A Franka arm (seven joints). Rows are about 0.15 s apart.
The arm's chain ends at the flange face. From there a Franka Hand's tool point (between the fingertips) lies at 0.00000 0.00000 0.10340 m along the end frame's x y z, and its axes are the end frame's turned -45 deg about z.
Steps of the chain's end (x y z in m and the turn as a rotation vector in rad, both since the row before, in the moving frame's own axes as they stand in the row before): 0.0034, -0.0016, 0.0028, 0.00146, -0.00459, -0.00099; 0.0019, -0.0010, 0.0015, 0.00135, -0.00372, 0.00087; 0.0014, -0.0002, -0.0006, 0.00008, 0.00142, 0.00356; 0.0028, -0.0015, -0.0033, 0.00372, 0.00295, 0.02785; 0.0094, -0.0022, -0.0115, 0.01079, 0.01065, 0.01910; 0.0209, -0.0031, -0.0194, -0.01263, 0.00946, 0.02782; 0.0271, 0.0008, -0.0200, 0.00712, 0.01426, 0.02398
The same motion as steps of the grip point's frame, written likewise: 0.0033, 0.0008, 0.0028, 0.00428, -0.00221, -0.00099; 0.0019, 0.0003, 0.0015, 0.00359, -0.00168, 0.00087; 0.0012, 0.0009, -0.0006, -0.00095, 0.00106, 0.00356; 0.0035, 0.0009, -0.0033, 0.00054, 0.00472, 0.02785; 0.0098, 0.0051, -0.0115, 0.00010, 0.01516, 0.01910; 0.0167, 0.0142, -0.0194, -0.01562, -0.00224, 0.02782; 0.0202, 0.0203, -0.0200, -0.00505, 0.01512, 0.02398
